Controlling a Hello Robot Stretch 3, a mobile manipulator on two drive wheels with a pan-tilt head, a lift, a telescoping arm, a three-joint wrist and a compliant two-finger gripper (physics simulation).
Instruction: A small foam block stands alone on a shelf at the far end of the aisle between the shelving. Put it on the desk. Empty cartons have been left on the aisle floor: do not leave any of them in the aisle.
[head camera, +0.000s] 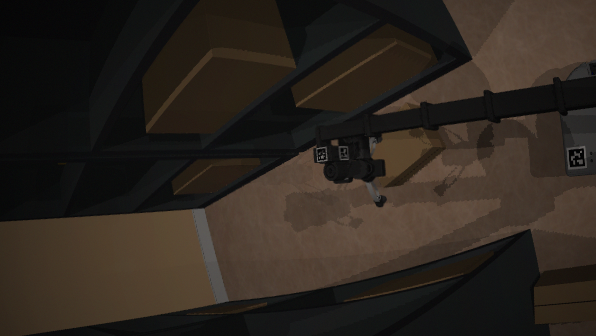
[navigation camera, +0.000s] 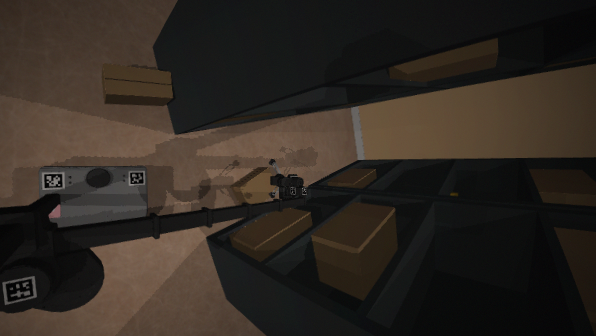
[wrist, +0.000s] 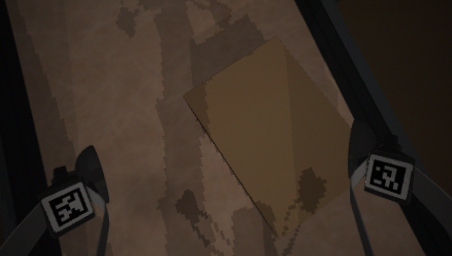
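Pixels of known places: gripper, fingertip midpoint: (wrist: 225, 153); robot's base, link origin: (navigation camera: 98, 177).
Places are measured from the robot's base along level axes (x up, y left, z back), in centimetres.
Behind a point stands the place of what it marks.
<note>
An empty carton (head camera: 412, 157) {x 12.0, y -73.4, z 5.5 cm} (navigation camera: 256, 186) {x 12.0, y -77.0, z 8.3 cm} (wrist: 255, 125) {x 12.0, y -80.9, z 6.9 cm} sits on the aisle floor between the shelving, turned at an angle. My gripper (head camera: 378, 170) {x 28.9, y -75.7, z 2.3 cm} (navigation camera: 272, 178) {x 28.9, y -75.7, z 2.3 cm} (wrist: 225, 153) {x 28.9, y -75.7, z 2.3 cm} is open, pointing down above the floor at the carton. In the wrist view the carton lies below and between the spread fingers, nearer the right one, and nothing is held. A small yellow thing (head camera: 61, 164) {x 101.9, y -196.3, z 16.4 cm} (navigation camera: 454, 194) {x 101.8, y -193.5, z 17.0 cm}, perhaps the foam block, shows on a shelf toward the far end; it is too small to tell. The desk does not show.
Dark shelving (head camera: 505, 300) {x 40.3, y -29.7, z -32.2 cm} (navigation camera: 260, 55) {x 82.0, y -29.7, z -32.1 cm} with brown boxes (head camera: 220, 90) {x 68.3, y -96.6, z 26.6 cm} (navigation camera: 355, 245) {x 78.1, y -83.2, z 30.2 cm} inside lines both aisle sides. A tan wall (head camera: 100, 270) {x 80.3, y -220.6, z -41.4 cm} (navigation camera: 475, 120) {x 113.7, y -220.3, z -42.4 cm} closes the far end. My base (head camera: 580, 135) {x 15.9, y -11.2, z 6.1 cm} (navigation camera: 95, 195) {x 16.0, y 1.1, z 6.3 cm} stands at the aisle mouth. Another brown carton (head camera: 565, 295) {x 18.0, y -16.3, z -38.2 cm} (navigation camera: 137, 87) {x 18.0, y -12.7, z -37.7 cm} is by the opposite shelving's end.
</note>
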